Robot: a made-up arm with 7 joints. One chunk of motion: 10 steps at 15 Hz.
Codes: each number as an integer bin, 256 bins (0 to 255) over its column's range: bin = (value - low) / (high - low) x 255, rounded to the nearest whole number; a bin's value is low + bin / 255 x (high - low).
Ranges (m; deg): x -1.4..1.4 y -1.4..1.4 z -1.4..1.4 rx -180..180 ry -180..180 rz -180..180
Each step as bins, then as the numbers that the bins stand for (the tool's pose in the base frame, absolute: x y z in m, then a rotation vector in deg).
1 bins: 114 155 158 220 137 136
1 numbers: -0.1482 0.3020 0.3349 130.59 13.41 12.00
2 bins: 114 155 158 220 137 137
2 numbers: -0.1482 0.3020 0.3349 130.59 13.41 13.41
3 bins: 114 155 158 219 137 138
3 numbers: -0.1482 0.3020 0.3349 129.18 13.41 14.82
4 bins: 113 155 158 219 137 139
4 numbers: -0.1592 0.3020 0.3349 129.18 13.41 16.24
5 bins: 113 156 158 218 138 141
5 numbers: -0.1592 0.3129 0.3349 127.76 14.82 19.06
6 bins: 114 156 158 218 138 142
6 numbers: -0.1482 0.3129 0.3349 127.76 14.82 20.47
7 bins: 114 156 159 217 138 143
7 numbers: -0.1482 0.3129 0.3459 126.35 14.82 21.88
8 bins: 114 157 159 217 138 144
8 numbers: -0.1482 0.3239 0.3459 126.35 14.82 23.29
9 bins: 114 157 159 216 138 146
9 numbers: -0.1482 0.3239 0.3459 124.94 14.82 26.12
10 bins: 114 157 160 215 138 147
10 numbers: -0.1482 0.3239 0.3569 123.53 14.82 27.53
